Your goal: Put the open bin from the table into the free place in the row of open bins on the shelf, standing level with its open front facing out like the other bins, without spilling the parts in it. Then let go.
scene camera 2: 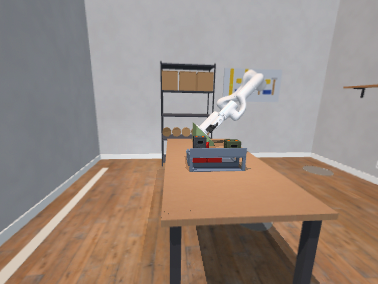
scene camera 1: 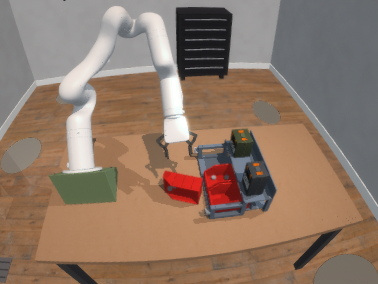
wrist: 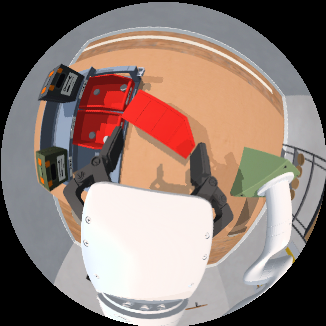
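Note:
The loose open red bin (scene camera 1: 184,188) (wrist: 161,124) stands on the table beside the row, turned at an angle; a small grey part shows at its open end in scene camera 1. The blue-grey shelf (scene camera 1: 226,213) (scene camera 2: 217,152) (wrist: 61,122) holds two red bins side by side, one (wrist: 105,95) at the end under the black box and one (wrist: 95,125) beside it, with round grey parts inside. The free place is at the end near the green box, partly hidden by a finger in the wrist view. My gripper (scene camera 1: 179,156) (wrist: 158,140) is open and empty, above the table behind the loose bin.
A black box (scene camera 1: 256,180) (scene camera 2: 199,142) (wrist: 61,84) and a dark green box (scene camera 1: 242,143) (scene camera 2: 232,144) (wrist: 52,167) stand on top of the shelf. A green base block (scene camera 1: 87,186) (wrist: 255,172) carries the arm. A black drawer cabinet (scene camera 1: 204,45) stands behind the table.

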